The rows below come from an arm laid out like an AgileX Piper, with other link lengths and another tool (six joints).
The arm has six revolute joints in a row. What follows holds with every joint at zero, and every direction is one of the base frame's.
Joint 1 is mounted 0.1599 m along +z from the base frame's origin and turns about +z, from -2.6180 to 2.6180 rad.
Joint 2 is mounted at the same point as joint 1 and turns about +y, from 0.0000 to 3.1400 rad.
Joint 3 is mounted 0.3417 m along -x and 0.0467 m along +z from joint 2 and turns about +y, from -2.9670 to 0.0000 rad.
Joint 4 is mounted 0.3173 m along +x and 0.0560 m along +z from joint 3 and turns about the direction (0.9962, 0, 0.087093), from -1.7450 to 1.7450 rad.
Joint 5 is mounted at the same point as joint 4 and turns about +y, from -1.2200 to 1.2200 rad.
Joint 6 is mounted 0.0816 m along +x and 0.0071 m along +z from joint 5 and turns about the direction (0.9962, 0, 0.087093), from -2.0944 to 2.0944 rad.
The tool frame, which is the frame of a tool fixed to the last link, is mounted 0.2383 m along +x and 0.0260 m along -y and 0.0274 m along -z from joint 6; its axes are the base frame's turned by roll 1.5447, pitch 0.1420 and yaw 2.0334 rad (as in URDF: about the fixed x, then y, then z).
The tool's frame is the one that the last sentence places.
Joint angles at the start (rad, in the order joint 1, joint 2, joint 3, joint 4, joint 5, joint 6):
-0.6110 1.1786 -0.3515 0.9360 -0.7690 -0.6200
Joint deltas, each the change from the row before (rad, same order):
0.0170 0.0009 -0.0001 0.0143 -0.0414 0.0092
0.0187 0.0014 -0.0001 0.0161 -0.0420 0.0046
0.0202 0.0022 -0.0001 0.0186 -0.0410 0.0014
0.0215 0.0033 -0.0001 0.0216 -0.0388 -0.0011
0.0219 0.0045 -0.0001 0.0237 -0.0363 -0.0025
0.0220 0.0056 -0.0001 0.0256 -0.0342 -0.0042
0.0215 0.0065 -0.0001 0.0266 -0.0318 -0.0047
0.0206 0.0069 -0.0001 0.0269 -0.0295 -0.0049
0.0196 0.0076 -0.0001 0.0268 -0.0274 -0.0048
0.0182 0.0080 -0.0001 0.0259 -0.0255 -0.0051
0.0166 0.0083 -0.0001 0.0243 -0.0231 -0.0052
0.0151 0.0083 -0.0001 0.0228 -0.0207 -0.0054
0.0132 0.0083 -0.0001 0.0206 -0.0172 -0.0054
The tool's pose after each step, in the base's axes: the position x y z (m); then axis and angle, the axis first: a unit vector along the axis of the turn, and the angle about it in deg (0 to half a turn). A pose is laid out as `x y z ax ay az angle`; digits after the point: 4 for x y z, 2 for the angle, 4 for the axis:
0.2184 -0.3907 0.2004 0.8719 0.3725 0.3179 107.55
0.2165 -0.3915 0.2076 0.8747 0.3656 0.3183 105.83
0.2146 -0.3917 0.2139 0.8775 0.3592 0.3177 104.29
0.2126 -0.3911 0.2186 0.8807 0.3529 0.3160 103.00
0.2106 -0.3902 0.2218 0.8842 0.3465 0.3133 101.96
0.2083 -0.3888 0.2237 0.8881 0.3401 0.3094 101.15
0.2058 -0.3872 0.2244 0.8922 0.3336 0.3044 100.52
0.2032 -0.3855 0.2243 0.8965 0.3270 0.2988 100.05
0.2005 -0.3837 0.2234 0.9010 0.3205 0.2925 99.71
0.1975 -0.3819 0.2220 0.9054 0.3146 0.2852 99.46
0.1946 -0.3801 0.2202 0.9095 0.3094 0.2775 99.31
0.1918 -0.3784 0.2182 0.9135 0.3050 0.2694 99.24
0.1893 -0.3767 0.2159 0.9169 0.3016 0.2613 99.29

